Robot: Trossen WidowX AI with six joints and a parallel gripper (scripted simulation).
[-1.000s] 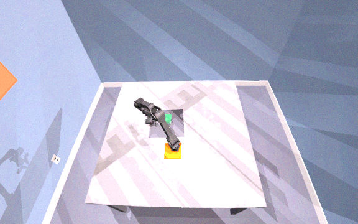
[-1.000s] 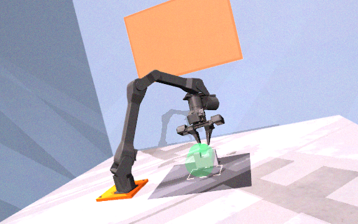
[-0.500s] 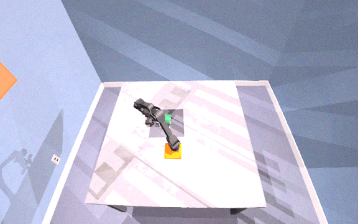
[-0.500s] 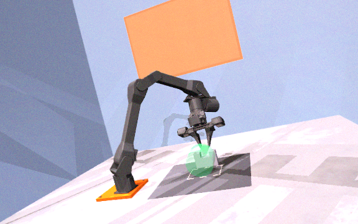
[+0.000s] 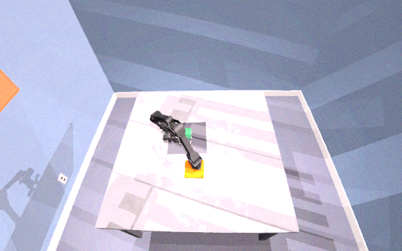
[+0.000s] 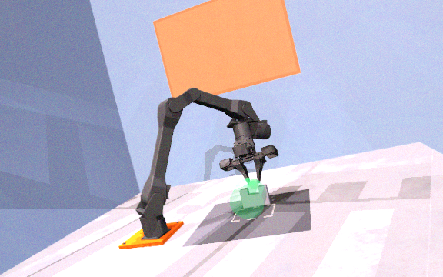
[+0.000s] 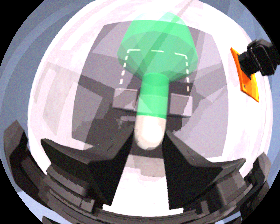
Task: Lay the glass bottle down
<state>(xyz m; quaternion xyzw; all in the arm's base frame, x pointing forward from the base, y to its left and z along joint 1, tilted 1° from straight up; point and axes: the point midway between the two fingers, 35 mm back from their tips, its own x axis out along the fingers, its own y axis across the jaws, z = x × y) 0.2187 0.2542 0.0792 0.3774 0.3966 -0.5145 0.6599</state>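
Right now the green glass bottle is 50 mm to the right of my gripper tip and 10 mm ahead of it. Round my gripper tip: grey mat 110 mm to the right, 60 mm below, 20 mm ahead.
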